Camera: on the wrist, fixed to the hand. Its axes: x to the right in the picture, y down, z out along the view.
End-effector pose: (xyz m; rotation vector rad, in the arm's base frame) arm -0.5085 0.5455 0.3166 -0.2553 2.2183 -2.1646
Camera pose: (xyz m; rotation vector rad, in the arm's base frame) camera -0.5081 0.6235 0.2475 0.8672 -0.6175 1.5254
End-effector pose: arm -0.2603 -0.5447 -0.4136 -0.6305 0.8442 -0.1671
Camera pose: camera -0.3349 -0.5155 -0.4802 -0.6193 0.5859 -1.9114
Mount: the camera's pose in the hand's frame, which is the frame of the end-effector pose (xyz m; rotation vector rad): -0.0176 0.0701 -0.0750 0.5157 0.5061 -1.5135
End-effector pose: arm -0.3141 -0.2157 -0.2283 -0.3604 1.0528 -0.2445
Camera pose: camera -0.3867 -0.1580 -0.2758 -0.5785 0.9588 -1.9990
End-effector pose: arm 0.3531 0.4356 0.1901 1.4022 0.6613 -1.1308
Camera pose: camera 0.4280 0.4986 0.2257 -1.3004 -1.7583 1.8431
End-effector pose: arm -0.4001 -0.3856 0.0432 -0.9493 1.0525 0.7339
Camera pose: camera -0.4949 -0.4250 0.0255 -1.1584 0.5879 -1.0150
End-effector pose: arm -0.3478 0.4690 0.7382 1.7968 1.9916 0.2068
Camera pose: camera -0.3149 0.4755 0.8368 0.0432 -2.8980 0.3495
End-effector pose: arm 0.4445 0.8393 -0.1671 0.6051 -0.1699 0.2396
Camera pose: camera 0.4152 0.9356 -0.1939 1.0041 0.8647 -1.0615
